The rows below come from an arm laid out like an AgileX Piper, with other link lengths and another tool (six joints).
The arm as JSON. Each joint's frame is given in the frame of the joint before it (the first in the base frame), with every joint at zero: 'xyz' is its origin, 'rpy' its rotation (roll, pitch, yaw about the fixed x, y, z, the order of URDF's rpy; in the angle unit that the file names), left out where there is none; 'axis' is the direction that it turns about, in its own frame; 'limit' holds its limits. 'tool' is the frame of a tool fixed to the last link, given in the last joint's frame.
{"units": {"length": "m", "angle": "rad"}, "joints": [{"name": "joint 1", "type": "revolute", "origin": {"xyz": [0.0, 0.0, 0.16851], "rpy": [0.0, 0.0, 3.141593]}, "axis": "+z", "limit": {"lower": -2.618, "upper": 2.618}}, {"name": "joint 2", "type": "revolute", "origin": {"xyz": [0.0, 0.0, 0.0], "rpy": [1.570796, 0.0, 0.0]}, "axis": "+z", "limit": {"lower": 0.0, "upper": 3.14}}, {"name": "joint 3", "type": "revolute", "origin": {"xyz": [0.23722, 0.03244, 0.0], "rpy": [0.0, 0.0, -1.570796]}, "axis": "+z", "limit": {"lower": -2.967, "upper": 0.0}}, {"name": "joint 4", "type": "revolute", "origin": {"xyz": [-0.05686, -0.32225, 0.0], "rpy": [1.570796, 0.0, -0.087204]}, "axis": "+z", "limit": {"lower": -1.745, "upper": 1.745}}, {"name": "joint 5", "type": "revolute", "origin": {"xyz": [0.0, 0.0, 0.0], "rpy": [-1.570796, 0.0, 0.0]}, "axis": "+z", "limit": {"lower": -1.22, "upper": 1.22}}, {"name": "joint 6", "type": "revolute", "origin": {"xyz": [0.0, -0.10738, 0.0], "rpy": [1.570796, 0.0, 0.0]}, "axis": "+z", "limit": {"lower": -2.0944, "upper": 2.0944}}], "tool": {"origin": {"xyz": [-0.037, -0.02, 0.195], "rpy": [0.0, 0.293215, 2.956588]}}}
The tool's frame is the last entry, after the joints.
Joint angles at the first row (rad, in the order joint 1, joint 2, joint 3, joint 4, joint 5, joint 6):
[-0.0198, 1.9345, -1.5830, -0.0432, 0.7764, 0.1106]
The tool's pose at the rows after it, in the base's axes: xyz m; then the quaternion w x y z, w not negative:
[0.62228 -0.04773 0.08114 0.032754 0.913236 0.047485 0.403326]
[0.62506 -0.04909 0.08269 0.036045 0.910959 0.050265 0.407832]
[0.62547 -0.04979 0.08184 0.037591 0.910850 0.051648 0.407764]
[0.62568 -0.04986 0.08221 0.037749 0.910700 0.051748 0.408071]
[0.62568 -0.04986 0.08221 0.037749 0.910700 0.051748 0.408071]
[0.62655 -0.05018 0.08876 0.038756 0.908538 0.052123 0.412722]
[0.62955 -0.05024 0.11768 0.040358 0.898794 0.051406 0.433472]
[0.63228 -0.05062 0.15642 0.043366 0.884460 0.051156 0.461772]
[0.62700 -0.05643 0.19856 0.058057 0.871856 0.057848 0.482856]
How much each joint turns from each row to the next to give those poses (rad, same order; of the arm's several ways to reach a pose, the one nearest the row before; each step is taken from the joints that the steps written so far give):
[0.0000, 0.0020, -0.0016, -0.0191, -0.0115, 0.0000]
[0.0000, 0.0016, 0.0000, -0.0083, -0.0119, -0.0001]
[0.0000, 0.0023, 0.0000, -0.0041, -0.0024, 0.0001]
[0.0000, 0.0000, -0.0007, -0.0004, 0.0000, 0.0000]
[0.0000, 0.0000, 0.0000, 0.0000, 0.0000, 0.0000]
[0.0000, -0.0103, 0.0000, -0.0016, 0.0000, 0.0000]
[0.0000, -0.0460, 0.0000, 0.0000, 0.0000, 0.0000]
[0.0000, -0.0600, 0.0000, -0.0023, -0.0038, 0.0000]
[0.0000, -0.0726, 0.0000, -0.0301, 0.0222, 0.0000]

